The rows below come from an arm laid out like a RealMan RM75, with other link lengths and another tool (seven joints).
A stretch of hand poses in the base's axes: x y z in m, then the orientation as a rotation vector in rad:
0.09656, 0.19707, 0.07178, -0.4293, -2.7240, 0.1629
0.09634, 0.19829, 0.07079, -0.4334, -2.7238, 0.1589
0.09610, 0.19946, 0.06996, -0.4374, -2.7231, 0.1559
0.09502, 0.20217, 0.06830, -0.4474, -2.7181, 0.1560
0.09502, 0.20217, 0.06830, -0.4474, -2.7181, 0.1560
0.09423, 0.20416, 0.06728, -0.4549, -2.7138, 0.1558
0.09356, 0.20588, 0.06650, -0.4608, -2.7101, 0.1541
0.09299, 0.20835, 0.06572, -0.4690, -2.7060, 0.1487
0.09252, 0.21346, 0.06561, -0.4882, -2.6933, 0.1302
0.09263, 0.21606, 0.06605, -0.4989, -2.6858, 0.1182
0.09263, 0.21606, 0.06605, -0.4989, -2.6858, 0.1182
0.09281, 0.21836, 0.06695, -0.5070, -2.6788, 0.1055
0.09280, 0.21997, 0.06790, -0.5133, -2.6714, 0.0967
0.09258, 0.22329, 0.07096, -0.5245, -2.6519, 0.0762
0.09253, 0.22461, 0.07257, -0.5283, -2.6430, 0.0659
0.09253, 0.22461, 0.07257, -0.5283, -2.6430, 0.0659
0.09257, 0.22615, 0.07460, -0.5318, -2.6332, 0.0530
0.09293, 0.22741, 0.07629, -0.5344, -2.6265, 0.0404
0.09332, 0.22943, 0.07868, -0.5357, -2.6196, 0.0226
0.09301, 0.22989, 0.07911, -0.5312, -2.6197, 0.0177
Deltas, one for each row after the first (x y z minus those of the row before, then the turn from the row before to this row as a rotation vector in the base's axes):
-0.00022, 0.00122, -0.00099, 0.0022, -0.0008, -0.0034
-0.00024, 0.00117, -0.00083, 0.0015, -0.0002, -0.0032
-0.00108, 0.00271, -0.00166, -0.0012, 0.0031, -0.0076
0.00000, 0.00000, 0.00000, 0.0000, 0.0000, 0.0000
-0.00079, 0.00199, -0.00102, -0.0006, 0.0028, -0.0058
-0.00067, 0.00172, -0.00078, 0.0006, 0.0024, -0.0049
-0.00057, 0.00247, -0.00078, 0.0029, 0.0021, -0.0070
-0.00047, 0.00511, -0.00011, 0.0111, 0.0074, -0.0178
0.00011, 0.00260, 0.00044, 0.0074, 0.0043, -0.0103
0.00000, 0.00000, 0.00000, 0.0000, 0.0000, 0.0000
0.00018, 0.00230, 0.00090, 0.0083, 0.0041, -0.0085
-0.00001, 0.00161, 0.00095, 0.0060, 0.0051, -0.0068
-0.00022, 0.00332, 0.00306, 0.0149, 0.0146, -0.0140
-0.00005, 0.00132, 0.00161, 0.0077, 0.0067, -0.0057
0.00000, 0.00000, 0.00000, 0.0000, 0.0000, 0.0000
0.00004, 0.00154, 0.00203, 0.0097, 0.0073, -0.0060
0.00036, 0.00126, 0.00169, 0.0093, 0.0044, -0.0049
0.00039, 0.00202, 0.00239, 0.0132, 0.0041, -0.0049
-0.00031, 0.00046, 0.00043, 0.0043, 0.0000, 0.0023

